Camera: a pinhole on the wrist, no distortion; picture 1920 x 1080 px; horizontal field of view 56.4 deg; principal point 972.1 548.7 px. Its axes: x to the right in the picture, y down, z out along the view. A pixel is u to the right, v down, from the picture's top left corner.
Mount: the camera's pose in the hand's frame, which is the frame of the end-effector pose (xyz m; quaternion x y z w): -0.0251 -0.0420 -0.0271 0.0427 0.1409 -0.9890 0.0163
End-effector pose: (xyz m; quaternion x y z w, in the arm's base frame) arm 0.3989 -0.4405 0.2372 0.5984 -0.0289 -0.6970 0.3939
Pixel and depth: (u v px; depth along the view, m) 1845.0 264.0 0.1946
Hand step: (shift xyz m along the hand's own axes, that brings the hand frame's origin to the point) -0.1365 -0.0687 0.1592
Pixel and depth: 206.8 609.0 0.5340
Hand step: 0.1604 -0.2042 0.4991
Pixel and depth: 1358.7 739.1 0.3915
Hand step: -0.1387 -0.1933 0.3284
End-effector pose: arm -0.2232 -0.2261 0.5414 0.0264 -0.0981 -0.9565 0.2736
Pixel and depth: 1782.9 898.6 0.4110
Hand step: -0.2397 -0.2380 0.3272
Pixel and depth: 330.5 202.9 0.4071
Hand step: 0.0842 -0.0776 0.3971
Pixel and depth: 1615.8 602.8 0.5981
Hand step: -0.2862 -0.2312 0.5209
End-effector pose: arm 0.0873 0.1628 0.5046 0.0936 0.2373 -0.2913 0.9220
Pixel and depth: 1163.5 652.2 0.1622
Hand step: -0.0549 -0.0968 0.1239
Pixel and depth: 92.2 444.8 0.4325
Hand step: 0.1509 -0.1347 0.4125
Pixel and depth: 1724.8 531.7 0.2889
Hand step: -0.1692 -0.1227 0.2392
